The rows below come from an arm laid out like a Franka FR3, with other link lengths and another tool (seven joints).
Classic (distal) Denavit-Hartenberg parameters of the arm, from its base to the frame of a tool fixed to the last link. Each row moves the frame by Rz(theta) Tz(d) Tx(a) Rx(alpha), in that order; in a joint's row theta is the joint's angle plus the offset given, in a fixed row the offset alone. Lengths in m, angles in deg.
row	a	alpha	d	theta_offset
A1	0	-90	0.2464	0
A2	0	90	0	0
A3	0.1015	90	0.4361	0
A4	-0.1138	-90	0	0
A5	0	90	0.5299	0
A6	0.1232	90	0	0
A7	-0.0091	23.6	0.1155	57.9
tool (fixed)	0	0	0.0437	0
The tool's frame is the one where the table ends.
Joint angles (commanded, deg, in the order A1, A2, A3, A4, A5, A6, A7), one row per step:
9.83, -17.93, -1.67, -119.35, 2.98, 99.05, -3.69
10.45, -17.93, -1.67, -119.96, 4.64, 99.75, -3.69
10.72, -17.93, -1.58, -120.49, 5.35, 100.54, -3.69
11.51, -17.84, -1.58, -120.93, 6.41, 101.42, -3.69
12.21, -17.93, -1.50, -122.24, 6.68, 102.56, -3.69
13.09, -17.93, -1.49, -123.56, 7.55, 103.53, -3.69
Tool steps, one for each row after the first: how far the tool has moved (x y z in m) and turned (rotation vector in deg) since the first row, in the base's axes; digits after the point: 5 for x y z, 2 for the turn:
-0.00136, 0.01043, -0.00480, 1.61, 0.16, 0.24
-0.00159, 0.01595, -0.00890, 2.29, 0.01, 0.37
-0.00205, 0.02684, -0.01252, 3.35, -0.16, 0.84
-0.00520, 0.03540, -0.02419, 3.54, -0.02, 1.42
-0.00926, 0.04619, -0.03698, 4.27, 0.50, 1.96

